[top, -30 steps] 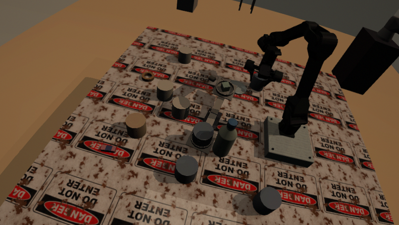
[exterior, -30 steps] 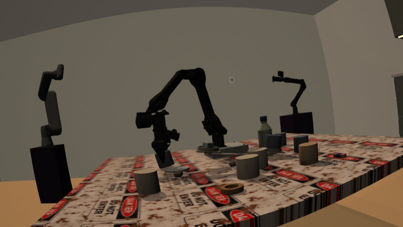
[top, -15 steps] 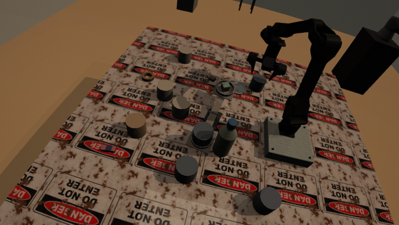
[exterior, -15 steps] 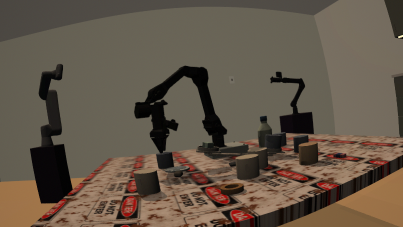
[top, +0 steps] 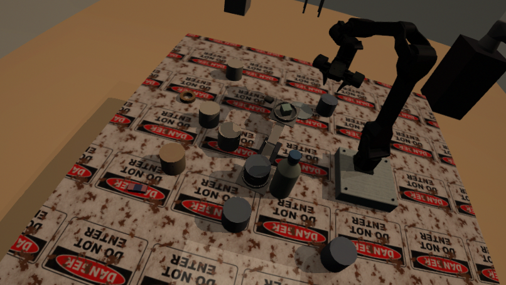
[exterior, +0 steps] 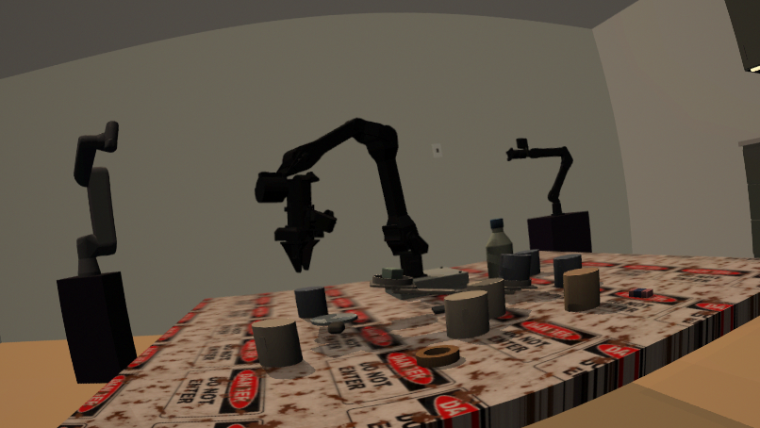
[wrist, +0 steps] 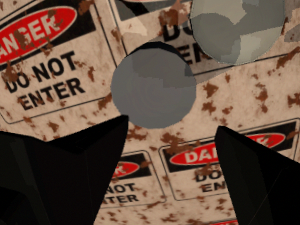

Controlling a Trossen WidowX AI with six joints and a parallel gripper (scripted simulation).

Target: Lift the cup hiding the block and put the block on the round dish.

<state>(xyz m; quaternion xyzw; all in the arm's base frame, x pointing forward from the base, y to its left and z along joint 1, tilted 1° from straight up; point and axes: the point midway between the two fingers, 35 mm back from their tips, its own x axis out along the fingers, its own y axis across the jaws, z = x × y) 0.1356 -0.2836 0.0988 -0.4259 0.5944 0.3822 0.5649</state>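
My gripper tip is now 15 cm short of the green block, 17 cm to the right of it and 2 cm above it. Also, from my gripper tip: round grey dish (9 cm ahead, 5 cm to the left, 10 cm below); then small dark lump (22 cm ahead, 4 cm to the left, 10 cm below); then green bottle (12 cm ahead, 43 cm to the left).
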